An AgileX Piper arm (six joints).
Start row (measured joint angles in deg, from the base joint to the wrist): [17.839 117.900 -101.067 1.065 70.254 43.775]
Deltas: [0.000 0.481 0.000 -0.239 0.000 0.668]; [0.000 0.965 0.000 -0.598 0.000 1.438]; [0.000 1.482 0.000 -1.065 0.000 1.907]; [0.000 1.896 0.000 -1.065 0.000 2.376]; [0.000 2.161 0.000 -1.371 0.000 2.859]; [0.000 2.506 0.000 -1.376 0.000 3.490]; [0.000 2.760 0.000 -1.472 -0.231 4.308]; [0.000 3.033 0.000 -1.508 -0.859 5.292]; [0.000 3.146 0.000 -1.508 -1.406 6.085]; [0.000 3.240 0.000 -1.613 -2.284 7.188]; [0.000 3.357 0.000 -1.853 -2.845 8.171]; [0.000 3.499 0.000 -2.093 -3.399 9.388]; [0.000 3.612 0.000 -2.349 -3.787 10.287]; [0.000 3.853 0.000 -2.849 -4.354 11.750]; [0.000 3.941 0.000 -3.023 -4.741 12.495]
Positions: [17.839 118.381 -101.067 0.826 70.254 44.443]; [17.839 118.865 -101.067 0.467 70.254 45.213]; [17.839 119.382 -101.067 0.000 70.254 45.682]; [17.839 119.796 -101.067 0.000 70.254 46.151]; [17.839 120.061 -101.067 -0.306 70.254 46.634]; [17.839 120.406 -101.067 -0.311 70.254 47.265]; [17.839 120.660 -101.067 -0.407 70.023 48.083]; [17.839 120.933 -101.067 -0.443 69.395 49.067]; [17.839 121.046 -101.067 -0.443 68.848 49.860]; [17.839 121.140 -101.067 -0.548 67.970 50.963]; [17.839 121.257 -101.067 -0.788 67.409 51.946]; [17.839 121.399 -101.067 -1.028 66.855 53.163]; [17.839 121.512 -101.067 -1.284 66.467 54.062]; [17.839 121.753 -101.067 -1.784 65.900 55.525]; [17.839 121.841 -101.067 -1.958 65.513 56.270]
